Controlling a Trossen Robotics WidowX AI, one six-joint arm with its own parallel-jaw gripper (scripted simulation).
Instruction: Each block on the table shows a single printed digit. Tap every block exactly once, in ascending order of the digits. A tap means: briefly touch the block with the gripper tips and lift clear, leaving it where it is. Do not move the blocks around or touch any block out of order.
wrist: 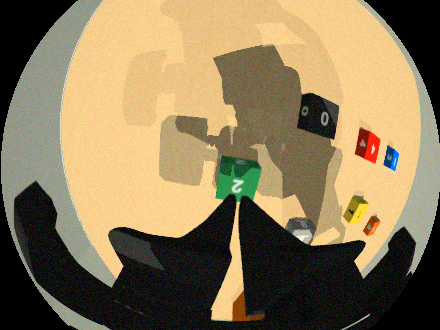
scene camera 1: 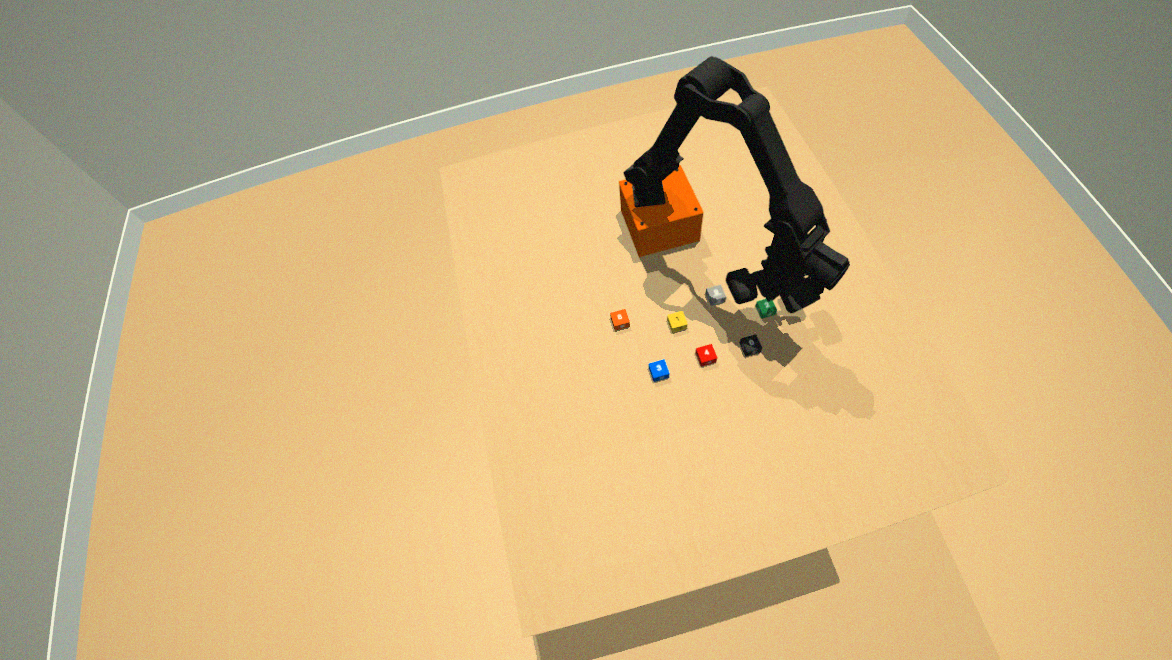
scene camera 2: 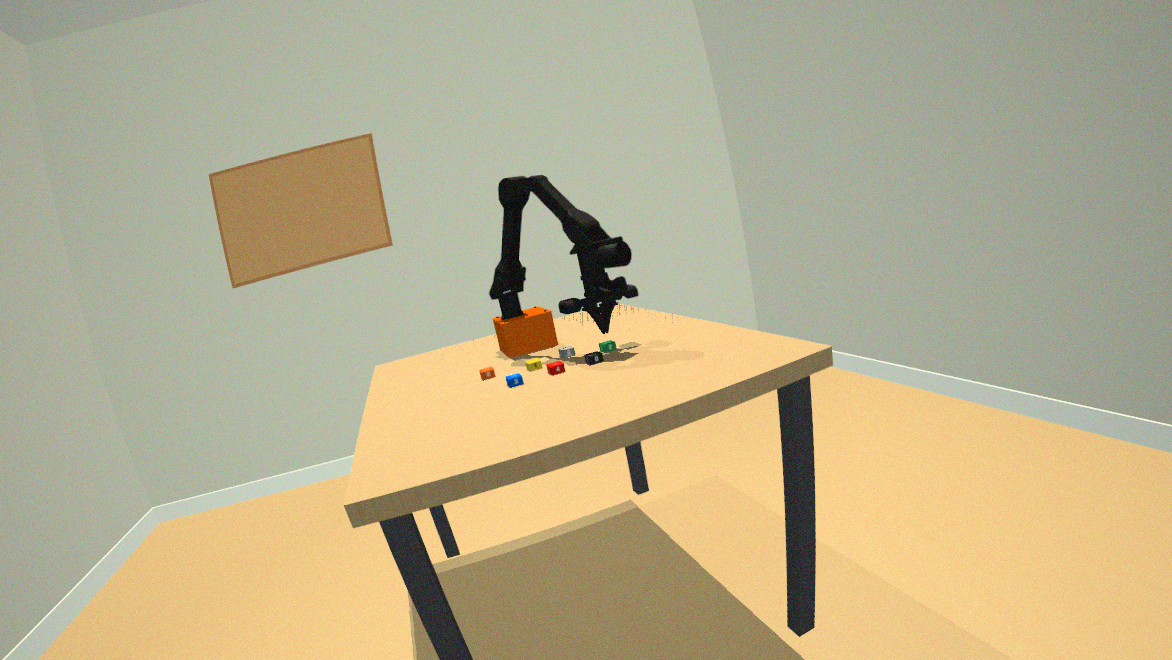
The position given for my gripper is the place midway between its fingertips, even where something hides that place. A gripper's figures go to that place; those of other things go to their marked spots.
Labels:
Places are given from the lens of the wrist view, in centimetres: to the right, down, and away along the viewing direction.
my gripper [wrist: 236, 200]: 1, 2, 10
green block [wrist: 240, 177]: 2, 1, 12

